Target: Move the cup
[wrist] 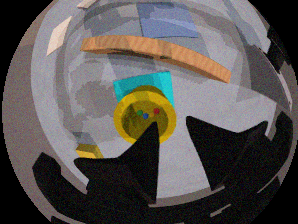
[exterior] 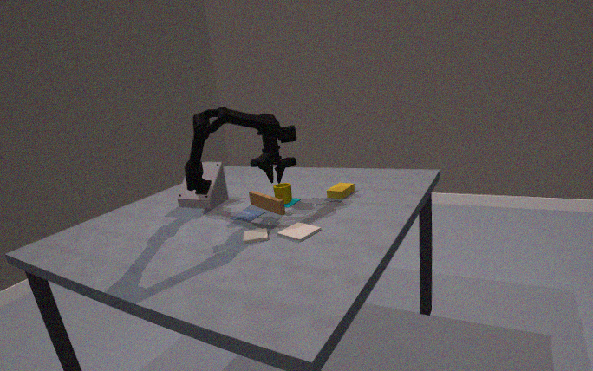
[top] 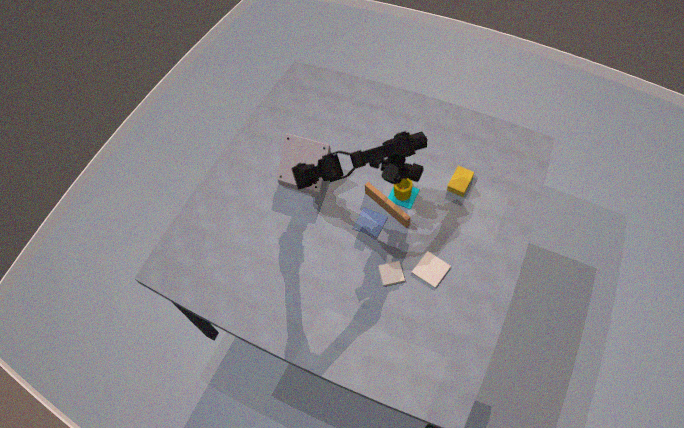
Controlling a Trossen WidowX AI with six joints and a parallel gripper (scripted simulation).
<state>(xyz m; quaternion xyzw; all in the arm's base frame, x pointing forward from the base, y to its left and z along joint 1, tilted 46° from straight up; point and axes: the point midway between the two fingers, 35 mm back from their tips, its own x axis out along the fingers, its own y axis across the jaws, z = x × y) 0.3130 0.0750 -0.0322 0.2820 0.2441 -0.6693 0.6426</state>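
The yellow cup lies 2 cm ahead of my gripper tip and 5 cm below it. From my gripper tip the other things lie so: blue marble 4 cm ahead, 2 cm to the left, 6 cm below; then wooden bar 1 cm behind, 8 cm to the right, 6 cm below; then teal pad 3 cm ahead, 9 cm below.
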